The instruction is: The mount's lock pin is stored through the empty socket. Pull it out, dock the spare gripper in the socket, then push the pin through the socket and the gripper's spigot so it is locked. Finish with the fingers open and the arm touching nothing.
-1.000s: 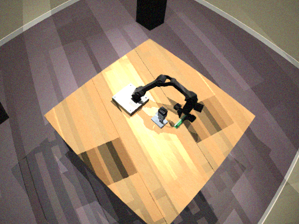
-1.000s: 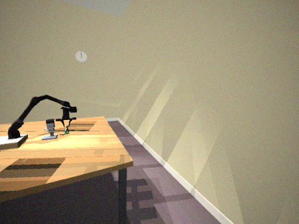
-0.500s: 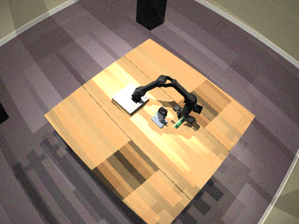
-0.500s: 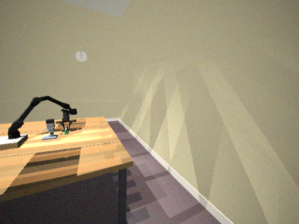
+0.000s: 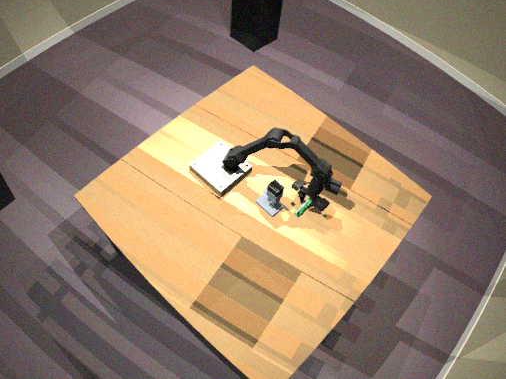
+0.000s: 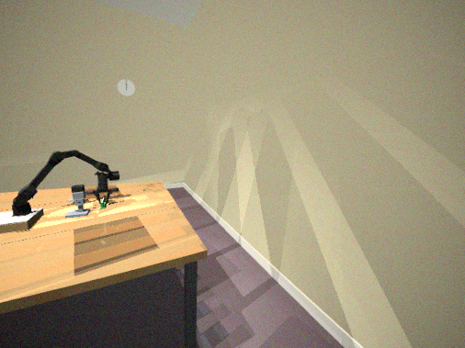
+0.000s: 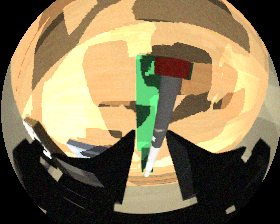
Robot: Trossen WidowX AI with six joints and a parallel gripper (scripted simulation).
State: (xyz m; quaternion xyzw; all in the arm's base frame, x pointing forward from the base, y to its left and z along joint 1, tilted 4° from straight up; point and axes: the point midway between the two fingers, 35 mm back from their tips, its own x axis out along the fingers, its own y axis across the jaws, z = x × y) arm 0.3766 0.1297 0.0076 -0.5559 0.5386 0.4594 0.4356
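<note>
Right now the green strip is 10 mm to the left of my gripper tip and 10 mm above it. Also, from my gripper tip: spare gripper (110 mm behind, 110 mm to the right, 110 mm above); grey mount (120 mm behind, 110 mm to the right, 40 mm above).
</note>
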